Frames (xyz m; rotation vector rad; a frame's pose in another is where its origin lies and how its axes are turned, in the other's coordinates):
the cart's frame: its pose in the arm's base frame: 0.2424 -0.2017 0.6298 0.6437 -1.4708 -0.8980
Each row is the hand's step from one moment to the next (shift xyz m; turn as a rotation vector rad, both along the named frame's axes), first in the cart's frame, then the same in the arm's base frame.
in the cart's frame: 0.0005 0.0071 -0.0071 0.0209 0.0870 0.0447
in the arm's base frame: 0.0078 0.0023 0.0059 -0.0363 0.0370 0.0855
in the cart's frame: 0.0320 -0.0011 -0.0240 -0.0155 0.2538 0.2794
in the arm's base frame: 0.0200 -0.0307 0.0160 -0.2445 0.1945 0.2125
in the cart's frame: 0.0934 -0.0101 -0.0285 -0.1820 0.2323 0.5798
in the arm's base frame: 0.0166 -0.0870 0.0424 -0.5251 0.3671 0.1131
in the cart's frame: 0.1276 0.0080 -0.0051 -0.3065 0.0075 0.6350
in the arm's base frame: -0.0081 -0.1017 0.0772 -0.5920 0.3563 -0.1409
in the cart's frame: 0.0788 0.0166 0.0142 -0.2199 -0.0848 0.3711
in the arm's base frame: -0.0208 -0.0537 0.0580 -0.3518 0.1934 -0.1791
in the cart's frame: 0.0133 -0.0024 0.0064 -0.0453 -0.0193 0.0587
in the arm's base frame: -0.0081 -0.0113 0.0056 -0.0552 0.0361 -0.0391
